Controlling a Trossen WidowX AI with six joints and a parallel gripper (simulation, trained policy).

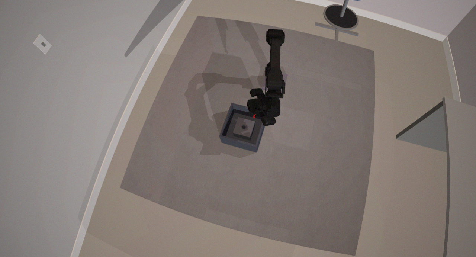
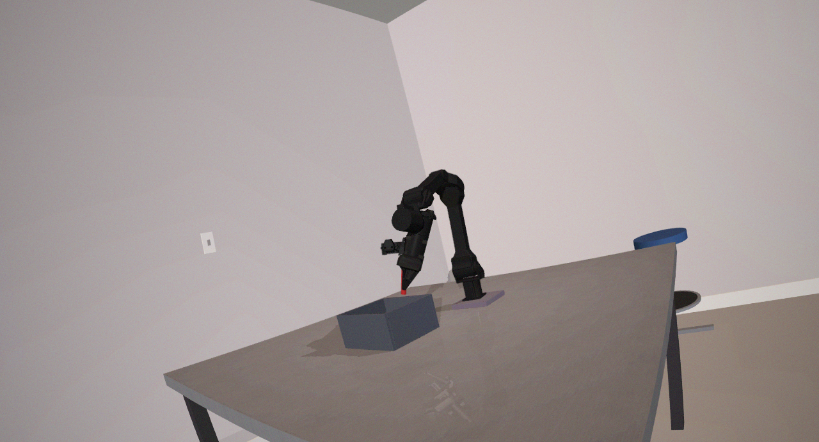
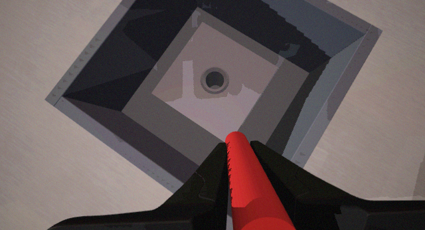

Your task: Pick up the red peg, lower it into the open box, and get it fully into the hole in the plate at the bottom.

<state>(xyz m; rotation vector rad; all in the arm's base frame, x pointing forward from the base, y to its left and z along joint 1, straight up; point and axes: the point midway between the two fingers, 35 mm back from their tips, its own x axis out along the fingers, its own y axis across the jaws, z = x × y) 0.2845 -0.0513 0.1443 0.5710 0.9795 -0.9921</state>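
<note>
Right now the plate is 8 cm below my gripper tip, 5 cm to the right of it and 4 cm ahead of it. The rest, counted from my gripper tip: box 10 cm below, 5 cm to the right, 4 cm ahead; then red peg 3 cm above, 1 cm to the left.
</note>
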